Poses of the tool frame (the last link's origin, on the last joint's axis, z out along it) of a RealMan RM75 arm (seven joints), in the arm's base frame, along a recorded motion.
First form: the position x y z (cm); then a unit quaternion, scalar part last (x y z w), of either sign.
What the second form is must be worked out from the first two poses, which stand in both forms.
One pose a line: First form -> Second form
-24.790 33.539 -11.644 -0.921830 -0.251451 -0.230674 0.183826 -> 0.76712 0.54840 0.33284 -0.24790; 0.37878 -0.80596 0.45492 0.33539; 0.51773 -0.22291 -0.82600 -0.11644; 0 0 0 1
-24.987 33.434 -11.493 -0.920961 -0.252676 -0.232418 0.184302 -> 0.76427 0.55108 0.33496 -0.24987; 0.37974 -0.80438 0.45692 0.33434; 0.52123 -0.22202 -0.82403 -0.11493; 0 0 0 1
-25.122 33.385 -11.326 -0.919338 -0.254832 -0.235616 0.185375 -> 0.75909 0.55591 0.33874 -0.25122; 0.38120 -0.80139 0.46093 0.33385; 0.52770 -0.22076 -0.82024 -0.11326; 0 0 0 1
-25.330 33.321 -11.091 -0.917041 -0.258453 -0.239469 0.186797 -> 0.75171 0.56349 0.34265 -0.25330; 0.38456 -0.79662 0.46638 0.33321; 0.53576 -0.21882 -0.81552 -0.11091; 0 0 0 1
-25.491 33.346 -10.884 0.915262 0.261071 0.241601 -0.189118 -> 0.74694 0.56928 0.34351 -0.25491; 0.38651 -0.79215 0.47234 0.33346; 0.54100 -0.22004 -0.81173 -0.10884; 0 0 0 1
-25.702 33.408 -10.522 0.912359 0.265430 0.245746 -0.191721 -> 0.73831 0.57856 0.34664 -0.25702; 0.39011 -0.78558 0.48029 0.33408; 0.55019 -0.21938 -0.80570 -0.10522; 0 0 0 1
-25.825 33.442 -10.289 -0.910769 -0.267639 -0.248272 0.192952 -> 0.73346 0.58332 0.34895 -0.25825; 0.39171 -0.78228 0.48436 0.33442; 0.55552 -0.21857 -0.80226 -0.10289; 0 0 0 1
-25.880 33.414 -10.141 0.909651 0.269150 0.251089 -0.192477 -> 0.72903 0.58632 0.35320 -0.25880; 0.39301 -0.78102 0.48534 0.33414; 0.56042 -0.21501 -0.79981 -0.10141; 0 0 0 1
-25.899 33.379 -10.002 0.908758 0.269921 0.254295 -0.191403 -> 0.72495 0.58793 0.35886 -0.25899; 0.39324 -0.78101 0.48516 0.33379; 0.56551 -0.21060 -0.79740 -0.10002; 0 0 0 1
